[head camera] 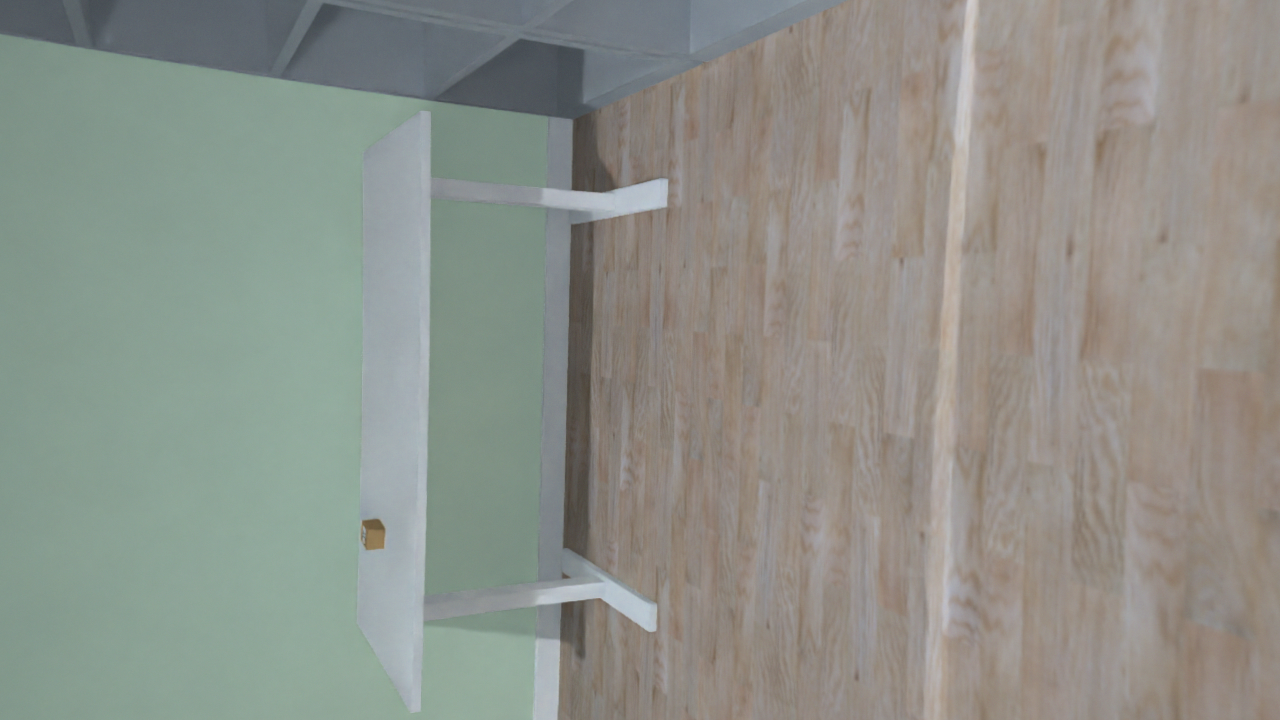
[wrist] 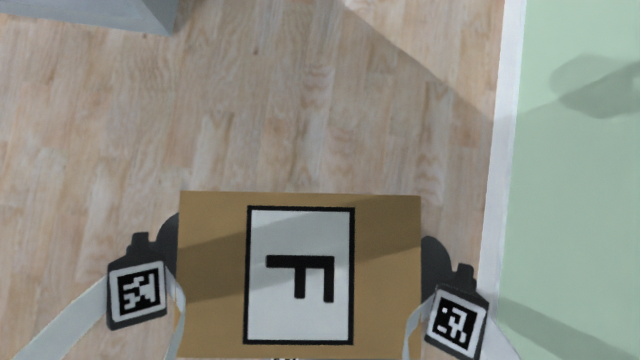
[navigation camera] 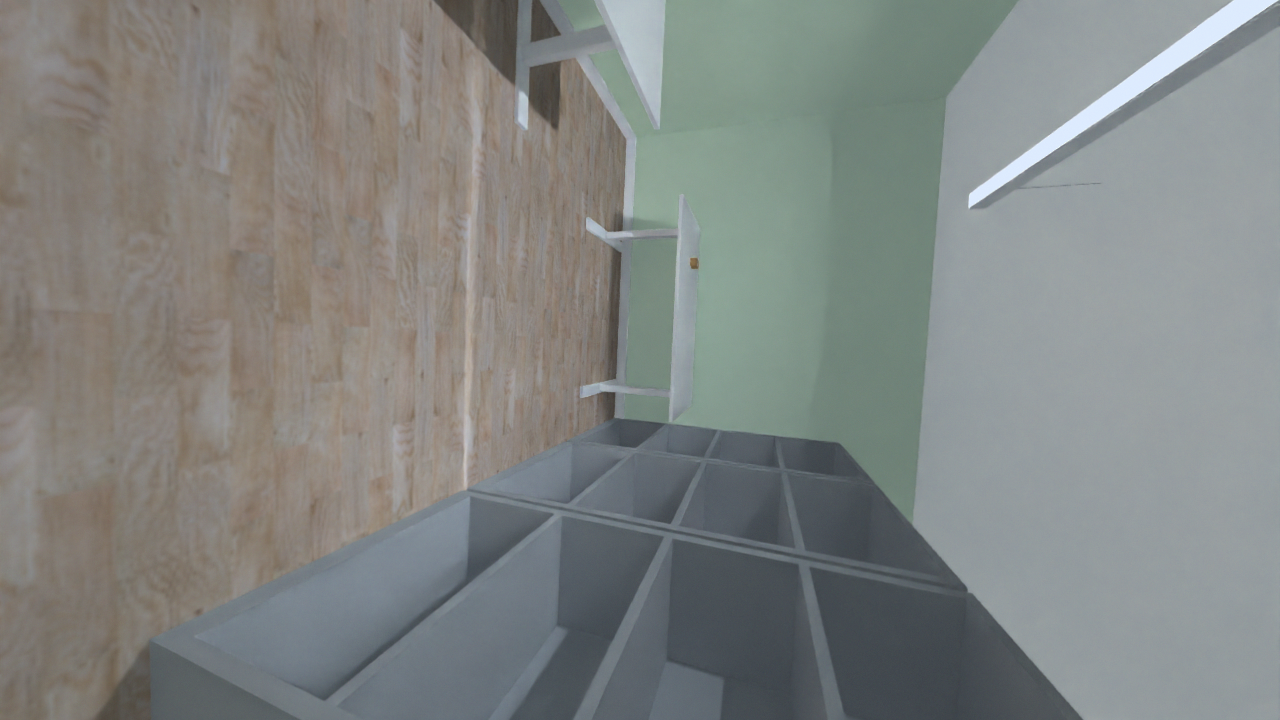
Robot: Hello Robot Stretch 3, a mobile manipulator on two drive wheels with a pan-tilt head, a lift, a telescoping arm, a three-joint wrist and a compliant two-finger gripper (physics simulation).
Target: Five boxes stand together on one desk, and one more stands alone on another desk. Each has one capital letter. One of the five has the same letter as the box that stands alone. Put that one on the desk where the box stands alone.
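Places are measured from the robot's base along level axes (x ahead, y left, z up), in metres.
Pixels of known places: gripper, fingertip midpoint: [wrist: 305,254].
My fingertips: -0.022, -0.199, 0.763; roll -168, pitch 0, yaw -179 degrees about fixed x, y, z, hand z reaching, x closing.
For each thing: its top centre in the pictures, then the offset to it from my fingertips, as dx, dy, dz. "*": a spot on its surface instead. Level surfaces: height alone.
- brown box, top centre: [wrist: 298,274] +0.002, +0.000, +0.055
- white desk, surface height: dz -0.043
- grey corner, surface spot: [wrist: 145,15] * +0.483, -0.466, -0.659
My gripper [wrist: 305,254] is shut on a brown box [wrist: 212,305] in the wrist view. The fingers press its left and right sides, and its white label shows a black capital F, turned sideways. The box is held above the wooden floor. Another small brown box [head camera: 374,534] [navigation camera: 693,263] stands on a white desk [head camera: 393,358] [navigation camera: 683,331] by the green wall, nearer one end of the desk. A mark shows on this box in the head view, but it is too small to read. The group of boxes on the other desk does not show.
Grey open shelving [head camera: 733,35] [navigation camera: 174,676] runs along one side of the room towards the desk with the box. Part of another white desk [navigation camera: 640,44] shows at the top of the navigation view. A grey corner [wrist: 145,15] and the green wall [wrist: 575,210] show in the wrist view.
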